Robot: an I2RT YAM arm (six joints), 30 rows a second.
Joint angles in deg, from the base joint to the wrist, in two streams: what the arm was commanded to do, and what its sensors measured. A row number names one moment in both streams.
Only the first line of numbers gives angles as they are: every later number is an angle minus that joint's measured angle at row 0.
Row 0, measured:
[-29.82 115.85 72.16 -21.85 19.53 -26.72]
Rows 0 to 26, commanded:
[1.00 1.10 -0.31 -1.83 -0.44 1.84]
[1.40 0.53 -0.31 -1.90 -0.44 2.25]
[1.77 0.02 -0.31 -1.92 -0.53 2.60]
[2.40 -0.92 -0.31 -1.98 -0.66 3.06]
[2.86 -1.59 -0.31 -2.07 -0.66 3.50]
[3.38 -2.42 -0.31 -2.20 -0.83 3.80]
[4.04 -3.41 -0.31 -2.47 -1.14 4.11]
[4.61 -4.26 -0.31 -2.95 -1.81 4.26]
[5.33 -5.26 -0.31 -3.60 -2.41 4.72]
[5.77 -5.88 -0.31 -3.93 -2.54 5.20]
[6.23 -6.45 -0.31 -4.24 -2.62 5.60]
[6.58 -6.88 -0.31 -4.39 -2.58 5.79]
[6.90 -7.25 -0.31 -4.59 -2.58 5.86]
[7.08 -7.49 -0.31 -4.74 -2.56 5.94]
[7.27 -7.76 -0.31 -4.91 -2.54 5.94]
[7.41 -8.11 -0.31 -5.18 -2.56 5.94]
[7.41 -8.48 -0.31 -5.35 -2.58 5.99]
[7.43 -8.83 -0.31 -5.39 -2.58 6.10]
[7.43 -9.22 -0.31 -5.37 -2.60 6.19]
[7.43 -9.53 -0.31 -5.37 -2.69 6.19]
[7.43 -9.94 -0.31 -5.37 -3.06 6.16]
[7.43 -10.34 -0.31 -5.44 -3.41 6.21]
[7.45 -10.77 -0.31 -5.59 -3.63 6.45]
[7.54 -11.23 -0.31 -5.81 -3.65 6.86]
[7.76 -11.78 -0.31 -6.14 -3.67 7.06]
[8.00 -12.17 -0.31 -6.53 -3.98 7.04]
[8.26 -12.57 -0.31 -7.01 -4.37 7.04]
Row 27, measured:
[7.34 -9.96 -0.04 -6.12 -2.60 5.62]
